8 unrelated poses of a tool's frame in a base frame.
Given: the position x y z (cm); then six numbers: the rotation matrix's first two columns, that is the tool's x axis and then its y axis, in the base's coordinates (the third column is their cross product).
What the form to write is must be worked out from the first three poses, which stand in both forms.
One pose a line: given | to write
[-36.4, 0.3, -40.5, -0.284, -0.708, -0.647, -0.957, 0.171, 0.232] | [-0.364, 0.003, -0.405, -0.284, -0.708, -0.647, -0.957, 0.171, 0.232]
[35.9, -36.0, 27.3, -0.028, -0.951, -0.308, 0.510, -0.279, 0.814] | [0.359, -0.360, 0.273, -0.028, -0.951, -0.308, 0.510, -0.279, 0.814]
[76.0, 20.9, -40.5, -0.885, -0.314, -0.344, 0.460, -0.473, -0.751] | [0.760, 0.209, -0.405, -0.885, -0.314, -0.344, 0.460, -0.473, -0.751]
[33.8, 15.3, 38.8, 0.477, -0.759, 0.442, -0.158, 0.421, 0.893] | [0.338, 0.153, 0.388, 0.477, -0.759, 0.442, -0.158, 0.421, 0.893]
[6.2, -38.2, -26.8, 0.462, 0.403, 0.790, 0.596, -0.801, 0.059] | [0.062, -0.382, -0.268, 0.462, 0.403, 0.790, 0.596, -0.801, 0.059]
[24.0, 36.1, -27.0, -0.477, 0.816, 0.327, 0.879, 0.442, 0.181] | [0.240, 0.361, -0.270, -0.477, 0.816, 0.327, 0.879, 0.442, 0.181]
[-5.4, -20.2, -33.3, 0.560, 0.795, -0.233, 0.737, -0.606, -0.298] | [-0.054, -0.202, -0.333, 0.560, 0.795, -0.233, 0.737, -0.606, -0.298]
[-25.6, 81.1, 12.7, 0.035, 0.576, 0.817, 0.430, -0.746, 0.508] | [-0.256, 0.811, 0.127, 0.035, 0.576, 0.817, 0.430, -0.746, 0.508]
